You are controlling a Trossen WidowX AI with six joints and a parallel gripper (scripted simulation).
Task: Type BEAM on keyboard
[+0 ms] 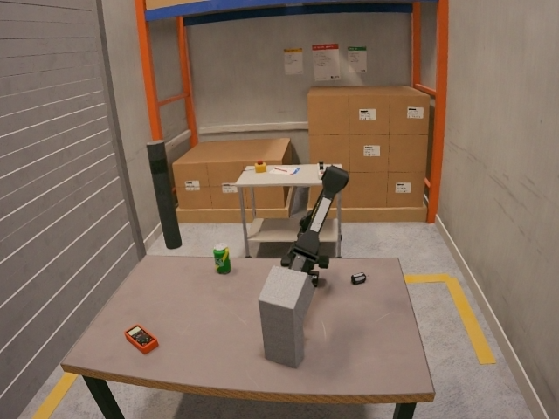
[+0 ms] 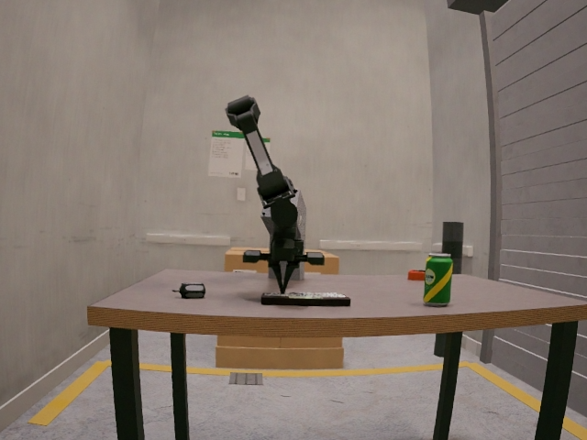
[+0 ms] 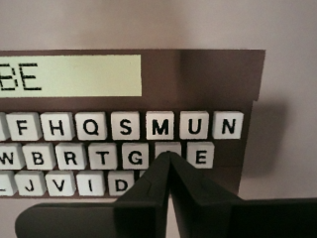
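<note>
My gripper is now 4 cm above the key. From my hand the other things lie so: orange multimeter 58 cm to the left, 36 cm behind, 4 cm below; small black device 22 cm to the right, 3 cm below, 1 cm behind; can 36 cm to the left, 10 cm ahead, 1 cm above.
</note>
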